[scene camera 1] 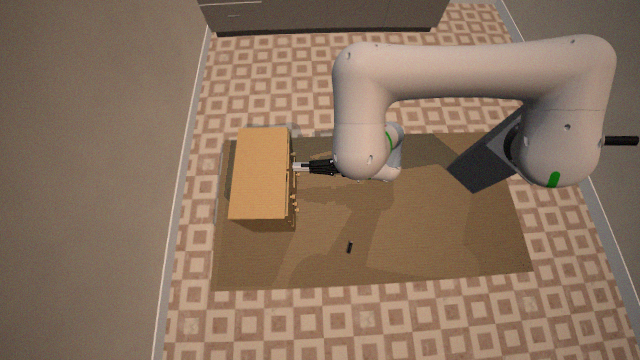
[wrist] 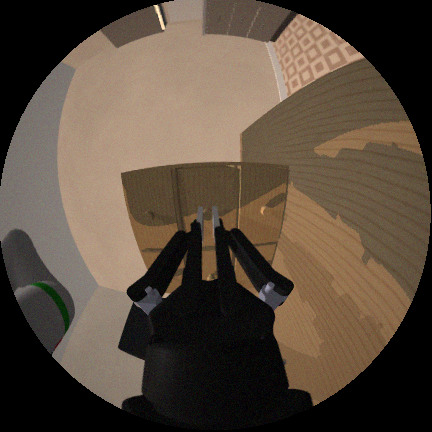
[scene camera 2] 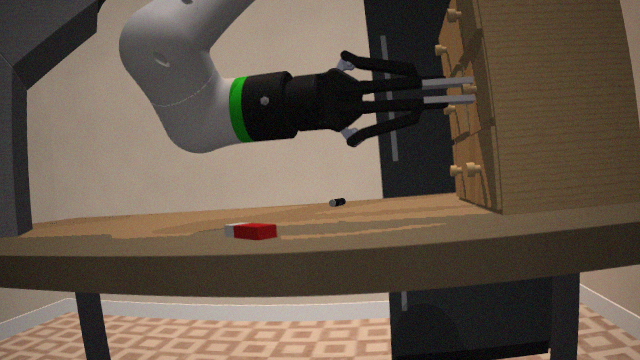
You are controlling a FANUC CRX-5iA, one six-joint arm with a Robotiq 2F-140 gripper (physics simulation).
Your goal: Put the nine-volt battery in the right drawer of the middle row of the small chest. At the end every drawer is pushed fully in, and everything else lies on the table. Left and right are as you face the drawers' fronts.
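Frame: origin at the arm's base, x ahead, y left, z up, level; millimetres.
Seen in the pictures: gripper, fingertip midpoint: [scene camera 1: 293,166] [wrist: 207,213] [scene camera 2: 472,90].
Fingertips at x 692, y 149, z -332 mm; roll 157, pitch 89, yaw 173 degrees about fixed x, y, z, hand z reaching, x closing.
Note:
Pixels of each thing's top centre, then the offset from my fingertips to it. "*": a spot on its surface instead.
- small wooden chest, middle of its top: [scene camera 1: 259,169] dx +64, dy +102, dz +158 mm
- knob, surface spot: [scene camera 2: 469,89] * dx -2, dy -13, dz -1 mm
- right drawer, surface spot: [wrist: 208,185] * dx +19, dy -43, dz -4 mm
- small black cylinder, middle of its top: [scene camera 2: 337,198] [scene camera 1: 350,247] dx -318, dy +219, dz -139 mm
- white block, middle of its top: [scene camera 2: 248,224] dx -210, dy -203, dz -140 mm
The small wooden chest [scene camera 1: 260,172] [scene camera 2: 565,110] stands on the table [scene camera 1: 425,225] [scene camera 2: 300,270], its knobbed fronts towards the arm. My gripper [scene camera 1: 295,166] [scene camera 2: 474,90] [wrist: 207,213] is level and shut on the knob [scene camera 2: 469,89] of the right drawer [wrist: 208,185] in the middle row. This drawer's front looks flush or nearly flush with the chest; a very small gap cannot be ruled out. The other drawer fronts look in. The nine-volt battery does not show in any view, and the inside of the drawer is hidden.
A small black cylinder [scene camera 1: 349,247] [scene camera 2: 337,202] lies on the table, away from the chest. A red and white block [scene camera 2: 255,231] lies near the table edge in scene camera 2. The arm's dark angular base [scene camera 1: 480,167] stands at the table's other end. Other knobs stick out around the fingers.

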